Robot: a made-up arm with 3 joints. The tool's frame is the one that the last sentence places.
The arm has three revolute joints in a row. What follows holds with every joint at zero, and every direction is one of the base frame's. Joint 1 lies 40.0 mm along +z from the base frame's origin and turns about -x. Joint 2 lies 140.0 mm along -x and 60.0 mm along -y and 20.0 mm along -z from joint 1 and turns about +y. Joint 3 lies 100.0 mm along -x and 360.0 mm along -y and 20.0 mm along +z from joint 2 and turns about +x. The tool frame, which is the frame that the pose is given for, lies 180.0 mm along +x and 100.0 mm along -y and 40.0 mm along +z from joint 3; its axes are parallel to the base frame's.
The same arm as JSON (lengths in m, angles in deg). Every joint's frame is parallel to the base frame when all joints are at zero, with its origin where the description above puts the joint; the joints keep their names.
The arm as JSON. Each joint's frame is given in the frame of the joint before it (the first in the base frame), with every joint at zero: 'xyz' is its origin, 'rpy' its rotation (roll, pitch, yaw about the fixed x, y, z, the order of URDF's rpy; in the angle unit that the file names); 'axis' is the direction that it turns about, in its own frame. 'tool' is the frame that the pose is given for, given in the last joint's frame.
{"units": {"length": "m", "angle": "deg"}, "joints": [
  {"name": "joint 1", "type": "revolute", "origin": {"xyz": [0.0, 0.0, 0.04], "rpy": [0.0, 0.0, 0.0]}, "axis": "-x"},
  {"name": "joint 2", "type": "revolute", "origin": {"xyz": [-0.14, -0.06, -0.02], "rpy": [0.0, 0.0, 0.0]}, "axis": "+y"},
  {"name": "joint 3", "type": "revolute", "origin": {"xyz": [-0.1, -0.36, 0.02], "rpy": [0.0, 0.0, 0.0]}, "axis": "+x"}
], "tool": {"origin": {"xyz": [0.18, -0.1, 0.04], "rpy": [0.0, 0.0, 0.0]}}}

